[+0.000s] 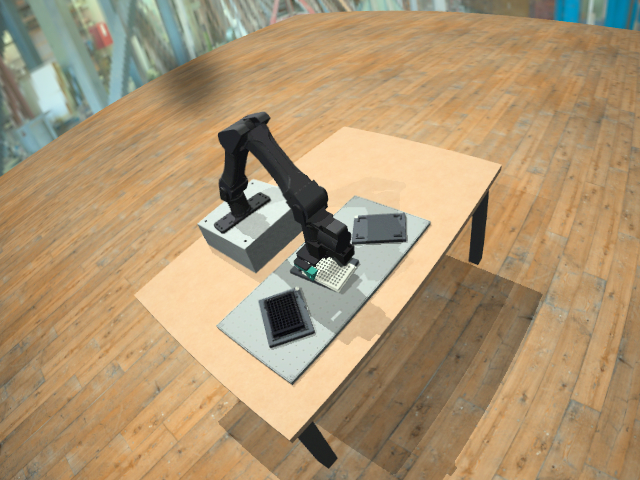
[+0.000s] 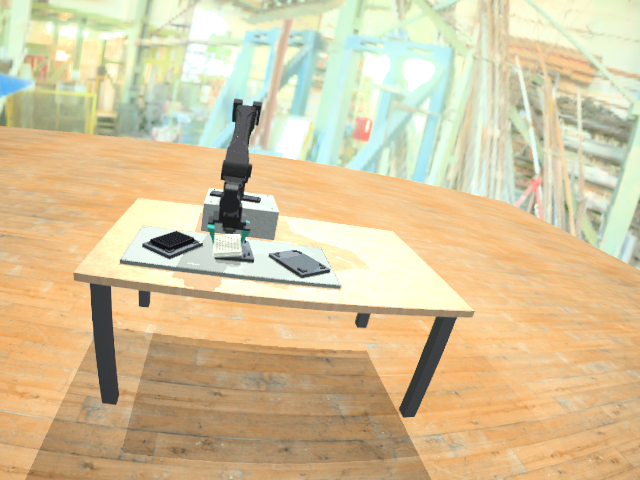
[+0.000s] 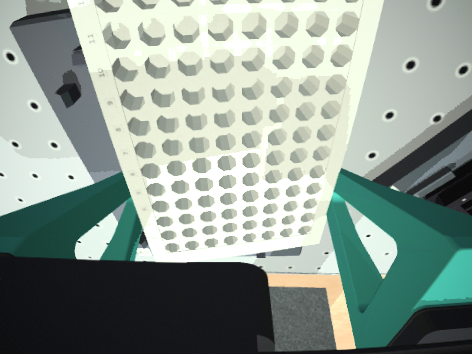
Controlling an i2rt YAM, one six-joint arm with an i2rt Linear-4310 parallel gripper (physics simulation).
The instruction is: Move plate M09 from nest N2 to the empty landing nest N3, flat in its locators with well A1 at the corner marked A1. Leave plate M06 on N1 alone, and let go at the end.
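My gripper (image 1: 322, 268) (image 2: 228, 235) (image 3: 235, 175) has teal fingers and is shut on the long sides of the white plate M09 (image 1: 337, 274) (image 2: 228, 246) (image 3: 227, 123). The plate is low over the dark nest N2 (image 1: 296, 272) (image 2: 248, 255) in the middle of the grey base mat (image 1: 385, 267) (image 2: 199, 265), slightly tilted. The black plate M06 (image 1: 285, 314) (image 2: 174, 239) sits on nest N1 (image 1: 269, 330) (image 2: 156, 250) at the left end. The empty nest N3 (image 1: 380, 229) (image 2: 299, 263) lies at the right end, apart from the gripper.
The grey block (image 1: 256, 243) (image 2: 263, 219) carrying the arm stands behind the mat on the tan table (image 1: 404, 167) (image 2: 375, 281). The table edge runs close along the mat's front side.
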